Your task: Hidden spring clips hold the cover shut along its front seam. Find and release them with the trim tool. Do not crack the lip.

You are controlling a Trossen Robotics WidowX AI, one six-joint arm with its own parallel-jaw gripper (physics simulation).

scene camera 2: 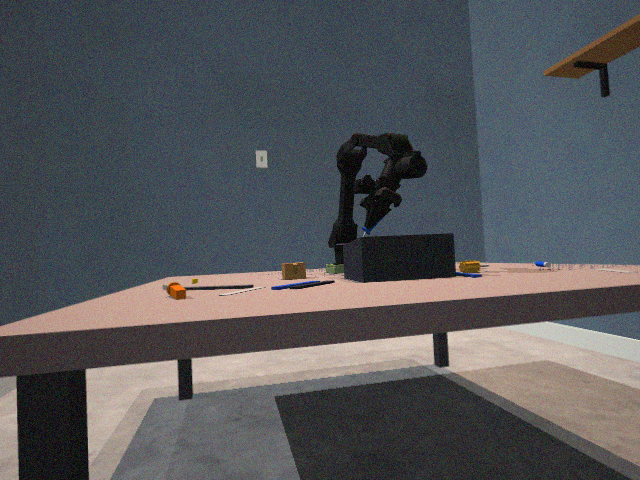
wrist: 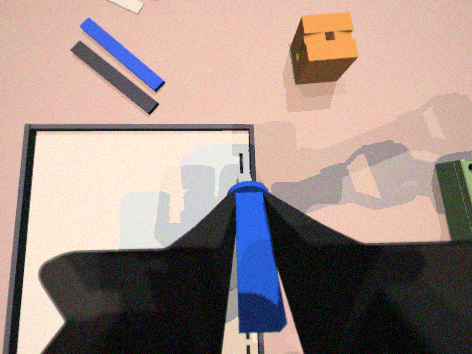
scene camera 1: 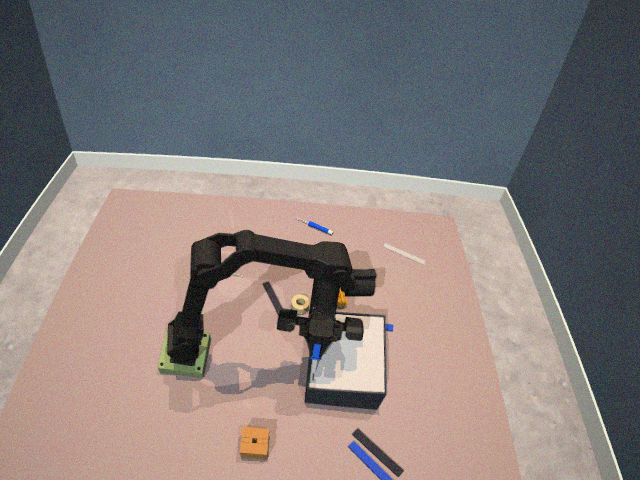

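Where they show: gripper, between the fingertips: [scene camera 2: 366,229] [wrist: 248,200] [scene camera 1: 315,356]; arm's base, origin of its link: [scene camera 2: 343,263] [scene camera 1: 184,353].
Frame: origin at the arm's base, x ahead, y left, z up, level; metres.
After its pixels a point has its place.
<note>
The dark box [scene camera 2: 408,258] {x 0.499, y 0.023, z 0.018 m} stands on the table, with its white cover [scene camera 1: 369,356] {x 0.458, y 0.015, z 0.064 m} [wrist: 75,200] {x 0.460, y -0.023, z 0.064 m} inside a dark rim. Short dark slots [wrist: 241,163] {x 0.326, y -0.048, z 0.052 m} show along the cover's edge on the robot's side. My gripper [scene camera 1: 316,353] {x 0.326, y -0.016, z 0.098 m} [scene camera 2: 368,227] {x 0.326, y -0.016, z 0.098 m} [wrist: 248,200] {x 0.326, y -0.016, z 0.098 m} is shut on the blue handle of the trim tool [wrist: 252,250] {x 0.328, y 0.005, z 0.126 m}, above that edge. The tool's pale tip [wrist: 243,177] {x 0.326, y -0.034, z 0.066 m} points down close to the slotted edge, beside the near slot in the wrist view. Whether the tip touches the cover or sits in a slot I cannot tell. The clips themselves are hidden.
An orange block [scene camera 1: 254,441] {x 0.207, y -0.201, z -0.001 m} [scene camera 2: 293,270] {x 0.235, y -0.207, z -0.005 m} [wrist: 327,47] {x 0.213, y -0.189, z 0.015 m} stands off the box's corner. A dark strip [scene camera 1: 377,452] {x 0.494, y -0.197, z -0.025 m} [wrist: 115,77] {x 0.491, y -0.194, z -0.025 m} and a blue strip [scene camera 1: 369,461] {x 0.474, y -0.220, z -0.024 m} [wrist: 122,55] {x 0.481, y -0.226, z -0.024 m} lie near the box. A cream ring [scene camera 1: 294,303] {x 0.264, y 0.199, z -0.004 m} and a yellow-orange item [scene camera 1: 341,299] {x 0.394, y 0.224, z 0.002 m} lie behind it.
</note>
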